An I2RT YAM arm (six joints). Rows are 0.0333 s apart.
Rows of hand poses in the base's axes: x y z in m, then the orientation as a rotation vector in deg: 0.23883, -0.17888, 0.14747, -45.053, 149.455, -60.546; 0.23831, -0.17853, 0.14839, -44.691, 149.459, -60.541; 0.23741, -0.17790, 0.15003, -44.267, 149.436, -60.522; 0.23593, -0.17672, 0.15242, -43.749, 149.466, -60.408; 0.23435, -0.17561, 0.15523, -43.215, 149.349, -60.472; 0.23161, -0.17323, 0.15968, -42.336, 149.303, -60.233; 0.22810, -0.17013, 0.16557, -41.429, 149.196, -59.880; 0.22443, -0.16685, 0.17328, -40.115, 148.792, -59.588; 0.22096, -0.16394, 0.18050, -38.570, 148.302, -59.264; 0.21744, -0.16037, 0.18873, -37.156, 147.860, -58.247; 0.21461, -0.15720, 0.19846, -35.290, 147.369, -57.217; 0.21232, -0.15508, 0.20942, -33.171, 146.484, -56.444; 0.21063, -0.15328, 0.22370, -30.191, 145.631, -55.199; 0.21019, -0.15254, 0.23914, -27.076, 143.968, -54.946
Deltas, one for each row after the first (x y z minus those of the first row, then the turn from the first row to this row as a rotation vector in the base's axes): -0.00052, 0.00035, 0.00092, 0.055, -0.166, -0.187; -0.00142, 0.00098, 0.00256, 0.127, -0.384, -0.391; -0.00290, 0.00216, 0.00495, 0.280, -0.613, -0.651; -0.00448, 0.00327, 0.00776, 0.307, -0.947, -0.885; -0.00722, 0.00565, 0.01221, 0.595, -1.415, -1.275; -0.01073, 0.00875, 0.01810, 0.965, -1.956, -1.633; -0.01440, 0.01203, 0.02581, 1.341, -2.915, -2.083; -0.01787, 0.01494, 0.03303, 1.770, -4.046, -2.618; -0.02139, 0.01851, 0.04126, 2.671, -5.151, -2.987; -0.02422, 0.02168, 0.05099, 3.644, -6.487, -3.592; -0.02651, 0.02380, 0.06195, 4.464, -8.220, -4.222; -0.02820, 0.02560, 0.07623, 5.738, -10.323, -5.302; -0.02864, 0.02634, 0.09167, 6.296, -13.041, -6.315
